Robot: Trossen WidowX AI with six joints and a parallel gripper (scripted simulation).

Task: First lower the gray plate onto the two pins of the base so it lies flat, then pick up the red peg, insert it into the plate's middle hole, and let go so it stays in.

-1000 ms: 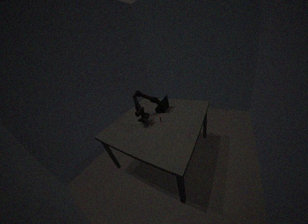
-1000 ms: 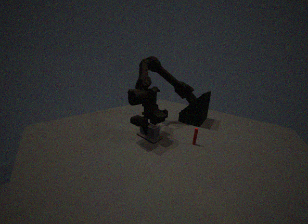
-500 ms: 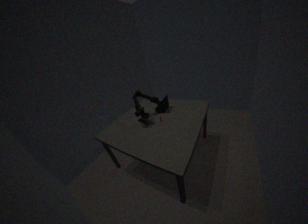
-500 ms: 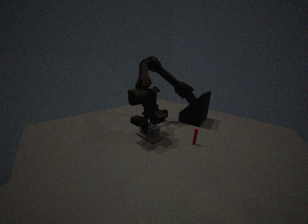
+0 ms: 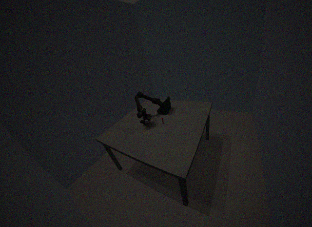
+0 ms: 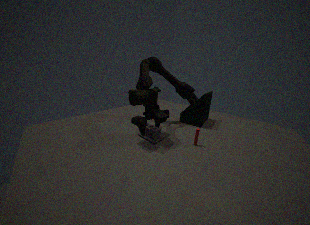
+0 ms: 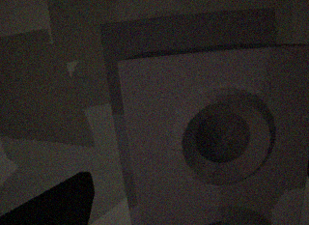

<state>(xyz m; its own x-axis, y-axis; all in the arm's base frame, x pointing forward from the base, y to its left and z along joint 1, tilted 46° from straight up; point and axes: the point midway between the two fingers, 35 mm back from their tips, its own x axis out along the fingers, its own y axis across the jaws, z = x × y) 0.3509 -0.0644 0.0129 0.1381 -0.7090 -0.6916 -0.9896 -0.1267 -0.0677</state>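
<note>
Right now the gray plate is 20 mm above my gripper tip. From my gripper tip the other things lie so: red peg: 100 mm behind, 190 mm to the left, 20 mm above; then base: 10 mm below.
</note>
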